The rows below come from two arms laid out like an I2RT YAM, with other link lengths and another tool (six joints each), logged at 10 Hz.
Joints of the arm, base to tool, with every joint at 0 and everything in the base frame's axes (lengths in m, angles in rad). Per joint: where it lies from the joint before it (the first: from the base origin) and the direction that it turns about. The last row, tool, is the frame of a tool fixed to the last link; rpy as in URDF.
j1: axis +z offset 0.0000 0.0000 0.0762
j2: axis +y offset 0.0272 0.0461 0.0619
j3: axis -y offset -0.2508 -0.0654 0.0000
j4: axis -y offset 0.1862 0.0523 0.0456
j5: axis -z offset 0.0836 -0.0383 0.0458
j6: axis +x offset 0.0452 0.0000 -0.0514
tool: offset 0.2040 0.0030 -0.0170 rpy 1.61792 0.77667 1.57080
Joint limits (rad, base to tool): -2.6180..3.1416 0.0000..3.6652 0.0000..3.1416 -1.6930..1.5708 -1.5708..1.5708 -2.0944..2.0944
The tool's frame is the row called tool.
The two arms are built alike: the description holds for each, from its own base.
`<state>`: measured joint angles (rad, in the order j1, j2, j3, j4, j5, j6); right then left.
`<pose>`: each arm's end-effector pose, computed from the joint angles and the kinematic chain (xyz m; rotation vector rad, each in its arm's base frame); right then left.
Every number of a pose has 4 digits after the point. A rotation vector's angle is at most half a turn.
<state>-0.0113 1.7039 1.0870 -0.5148 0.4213 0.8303 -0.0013 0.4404 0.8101 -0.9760 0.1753 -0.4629</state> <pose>0.3590 -0.0980 0.0229 1.9714 1.6632 -0.0055 0.2144 -0.0539 0.1496 0.4843 2.1215 -0.0516</pose>
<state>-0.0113 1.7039 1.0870 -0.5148 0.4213 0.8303 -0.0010 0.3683 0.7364 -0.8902 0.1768 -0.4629</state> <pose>0.3590 -0.0980 0.0229 1.9714 1.6632 -0.0055 0.2238 -0.0542 0.1551 0.4789 2.0388 -0.0321</pose>
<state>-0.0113 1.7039 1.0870 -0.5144 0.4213 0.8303 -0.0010 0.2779 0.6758 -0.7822 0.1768 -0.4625</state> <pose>0.3591 -0.0980 0.0230 1.9713 1.6629 -0.0051 0.2358 -0.0542 0.1776 0.4687 1.9037 0.0010</pose>
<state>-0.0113 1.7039 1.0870 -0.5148 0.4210 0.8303 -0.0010 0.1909 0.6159 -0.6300 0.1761 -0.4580</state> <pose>0.3590 -0.0979 0.0229 1.9715 1.6634 -0.0053 0.2485 -0.0540 0.2155 0.4567 1.7271 0.0455</pose>
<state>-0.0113 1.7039 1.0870 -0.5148 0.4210 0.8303 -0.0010 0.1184 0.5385 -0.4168 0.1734 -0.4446</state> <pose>0.3590 -0.0979 0.0229 1.9715 1.6634 -0.0053 0.2579 -0.0531 0.2641 0.4444 1.5210 0.1026</pose>
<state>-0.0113 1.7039 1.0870 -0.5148 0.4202 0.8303 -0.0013 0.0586 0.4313 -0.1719 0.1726 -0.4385</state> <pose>0.3590 -0.0977 0.0229 1.9717 1.6640 -0.0045 0.2597 -0.0529 0.3067 0.4252 1.3262 0.1477</pose>
